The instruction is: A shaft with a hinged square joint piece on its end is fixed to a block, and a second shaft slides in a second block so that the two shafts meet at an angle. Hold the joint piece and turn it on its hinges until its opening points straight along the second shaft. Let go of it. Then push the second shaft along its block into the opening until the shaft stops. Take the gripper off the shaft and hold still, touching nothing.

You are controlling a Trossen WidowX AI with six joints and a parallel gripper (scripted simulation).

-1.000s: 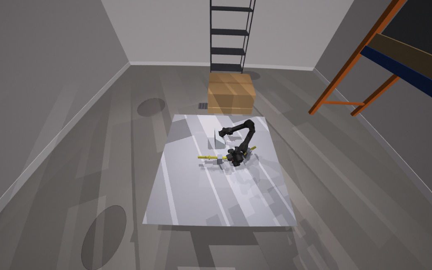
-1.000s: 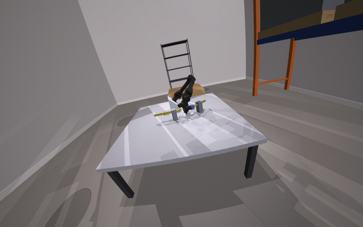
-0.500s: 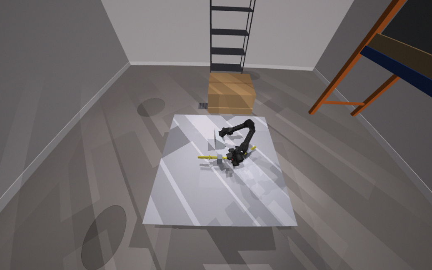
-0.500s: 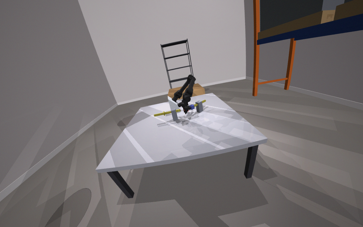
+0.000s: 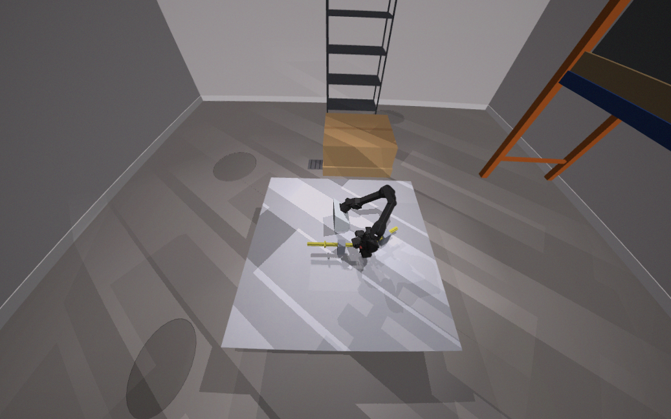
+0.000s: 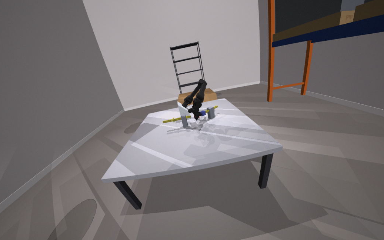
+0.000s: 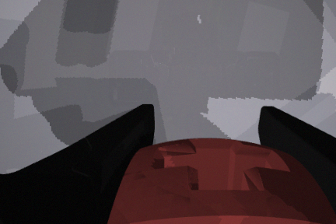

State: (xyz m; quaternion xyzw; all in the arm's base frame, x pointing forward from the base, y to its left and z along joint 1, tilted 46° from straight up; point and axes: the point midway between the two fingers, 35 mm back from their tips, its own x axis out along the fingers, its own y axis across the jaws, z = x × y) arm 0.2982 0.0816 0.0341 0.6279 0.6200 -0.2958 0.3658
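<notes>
Right now my gripper tip is 2 cm to the right of the red joint piece and 4 cm below it.
</notes>
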